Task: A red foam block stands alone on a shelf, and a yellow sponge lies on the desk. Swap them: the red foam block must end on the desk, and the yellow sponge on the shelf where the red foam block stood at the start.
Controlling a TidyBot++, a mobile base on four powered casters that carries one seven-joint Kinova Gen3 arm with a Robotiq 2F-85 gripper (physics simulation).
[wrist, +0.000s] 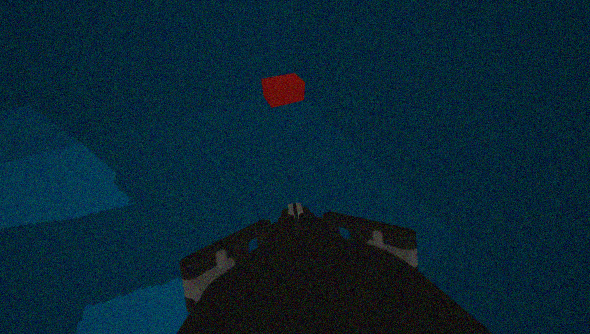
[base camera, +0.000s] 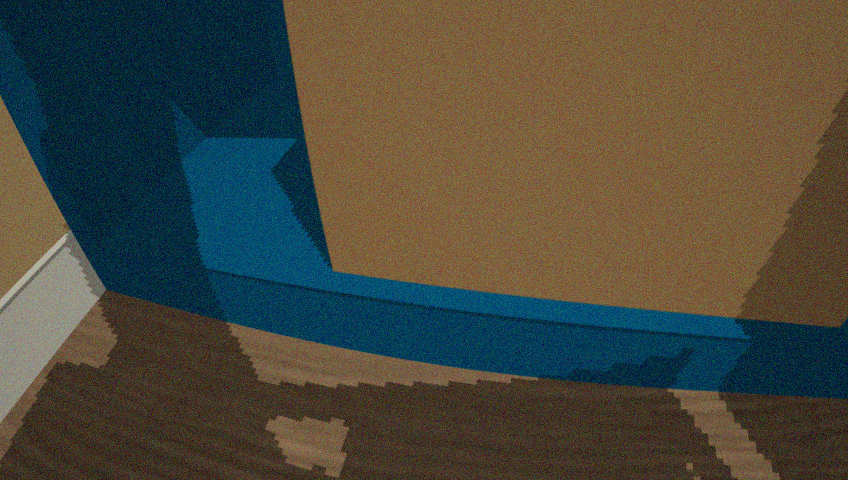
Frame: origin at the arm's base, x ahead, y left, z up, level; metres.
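Where they show: gripper, fingertip midpoint: (wrist: 295,212).
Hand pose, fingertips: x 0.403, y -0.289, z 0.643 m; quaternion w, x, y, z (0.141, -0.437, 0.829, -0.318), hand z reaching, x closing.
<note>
After its pixels a point has its place.
The red foam block (wrist: 283,90) {x 0.645, y -0.469, z 0.631 m} shows in the wrist view, above the middle, against a dark blue surface. My gripper (wrist: 295,212) {x 0.403, y -0.289, z 0.643 m} is shut with its fingertips together and nothing between them. It is apart from the block, which shows beyond the fingertips. The block and the gripper do not show in the base camera view. The yellow sponge does not show in either view.
In the base camera view a blue piece of furniture (base camera: 249,214) {x 0.479, y 0.195, z -0.320 m} stands against a tan wall (base camera: 535,148) {x 0.360, y -0.053, z -0.192 m}, with a low blue base along the wooden floor (base camera: 178,404) {x 0.300, y 0.246, z -0.396 m}. A white baseboard (base camera: 41,315) {x 0.360, y 0.434, z -0.350 m} is at the left. Dark shadows lie across the floor and the blue surfaces.
</note>
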